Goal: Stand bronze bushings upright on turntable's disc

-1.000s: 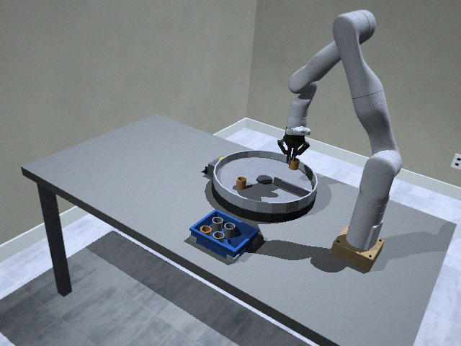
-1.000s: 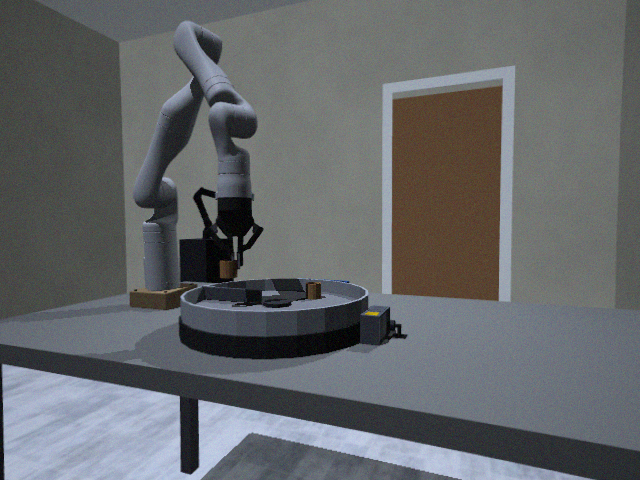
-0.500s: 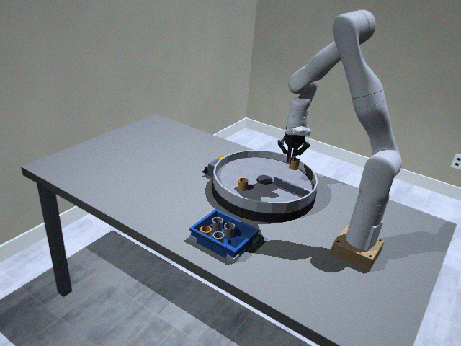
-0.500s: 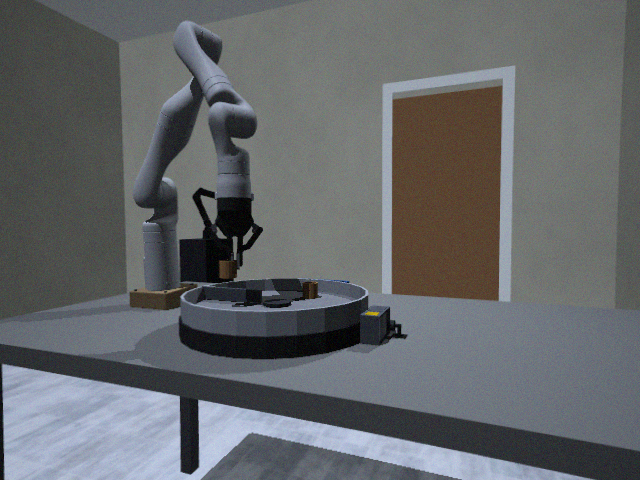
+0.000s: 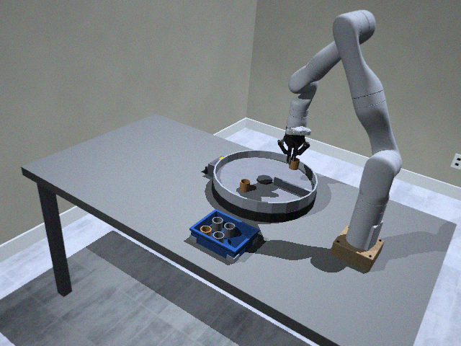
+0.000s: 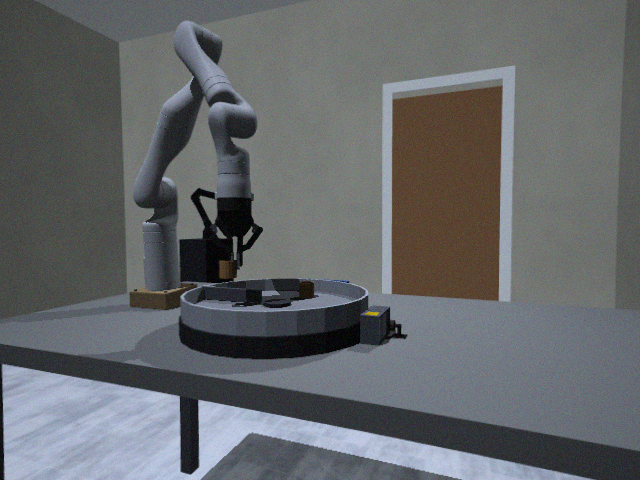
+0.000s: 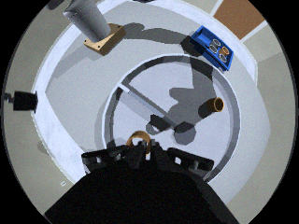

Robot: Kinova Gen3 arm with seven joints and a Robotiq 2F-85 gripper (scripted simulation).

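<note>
The turntable disc lies 11 cm below my hand, 7 cm ahead of it and 6 cm to the left of it.
</note>
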